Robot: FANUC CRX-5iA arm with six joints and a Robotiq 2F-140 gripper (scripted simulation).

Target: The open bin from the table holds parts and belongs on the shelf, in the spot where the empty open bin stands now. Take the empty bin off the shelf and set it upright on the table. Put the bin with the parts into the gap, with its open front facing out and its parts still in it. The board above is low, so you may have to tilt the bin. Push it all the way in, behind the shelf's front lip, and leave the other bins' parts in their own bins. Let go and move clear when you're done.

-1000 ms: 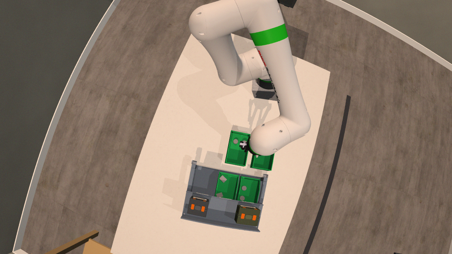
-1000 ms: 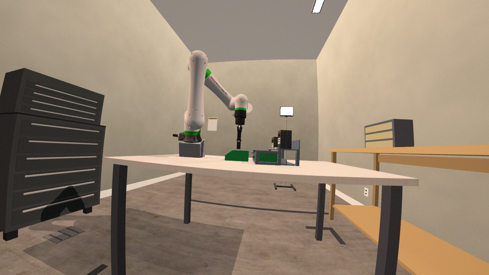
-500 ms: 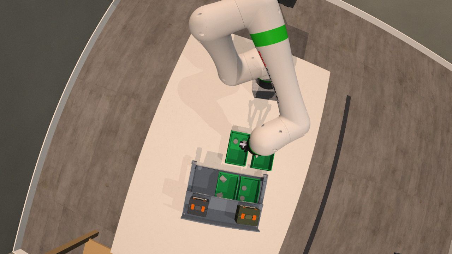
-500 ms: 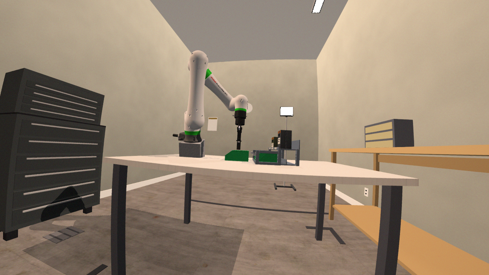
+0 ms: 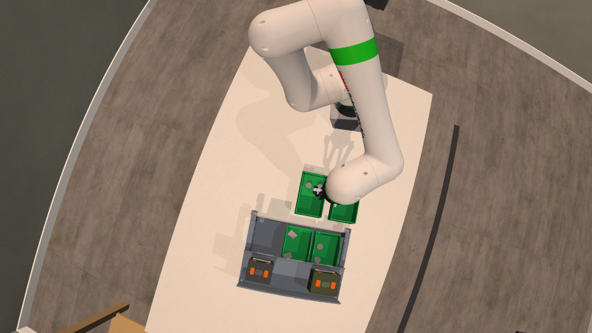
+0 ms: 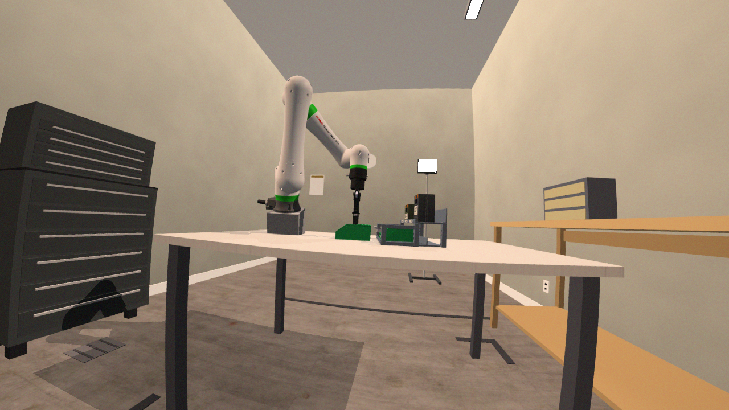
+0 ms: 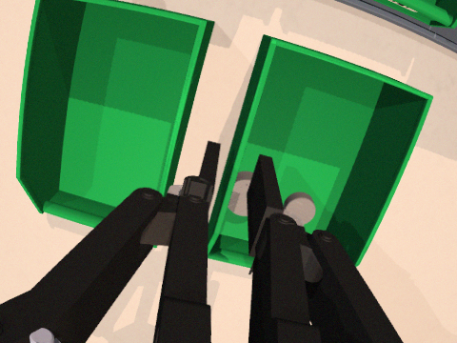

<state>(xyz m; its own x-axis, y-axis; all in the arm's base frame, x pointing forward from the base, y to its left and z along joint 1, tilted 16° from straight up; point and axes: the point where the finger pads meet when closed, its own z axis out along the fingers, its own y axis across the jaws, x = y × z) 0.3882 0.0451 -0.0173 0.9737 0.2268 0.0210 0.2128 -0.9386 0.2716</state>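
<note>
Now: hand 180 mm short of the grey cube, 80 mm above it and 60 mm to the left of it. Round my hand: grey shelf 250 mm ahead, 30 mm below, 10 mm to the right.
</note>
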